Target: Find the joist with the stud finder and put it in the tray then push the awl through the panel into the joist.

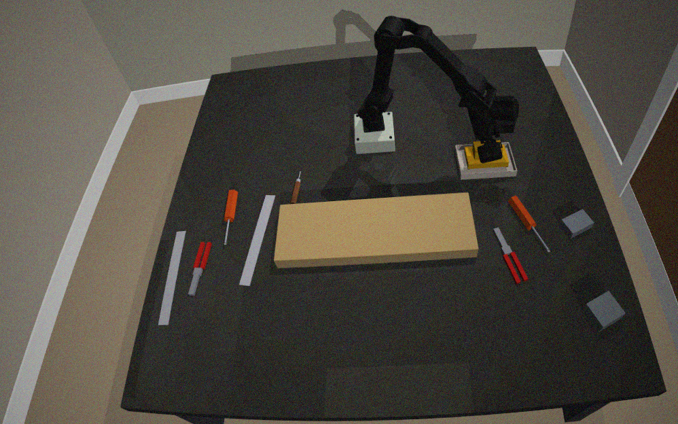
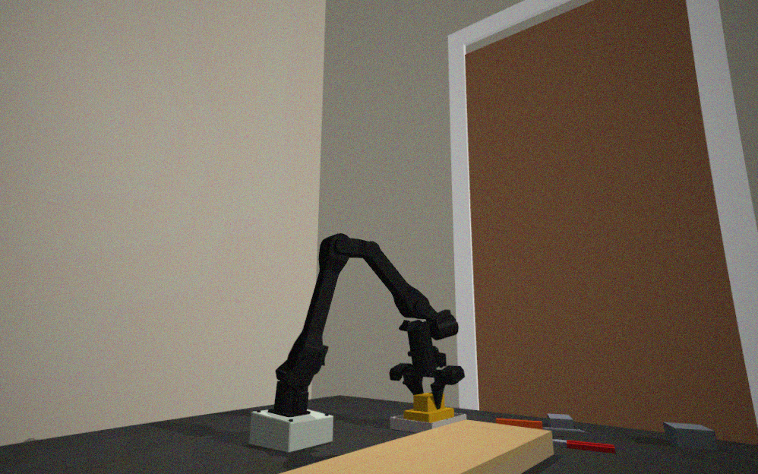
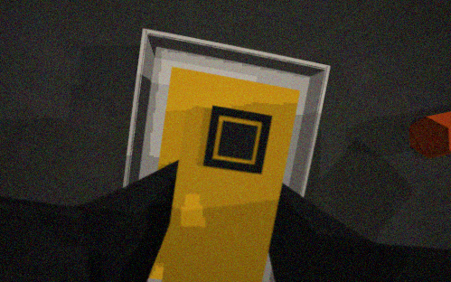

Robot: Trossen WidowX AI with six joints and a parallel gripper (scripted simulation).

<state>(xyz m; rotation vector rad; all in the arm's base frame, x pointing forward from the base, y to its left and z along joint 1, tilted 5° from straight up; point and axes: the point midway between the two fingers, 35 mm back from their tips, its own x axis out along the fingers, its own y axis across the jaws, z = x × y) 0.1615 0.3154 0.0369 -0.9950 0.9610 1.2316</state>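
My gripper tip is now 1 cm to the left of the white tray and 3 cm above it. Round my gripper tip: awl: 57 cm to the right, 3 cm below; then yellow stud finder: 1 cm to the left, 2 cm above.
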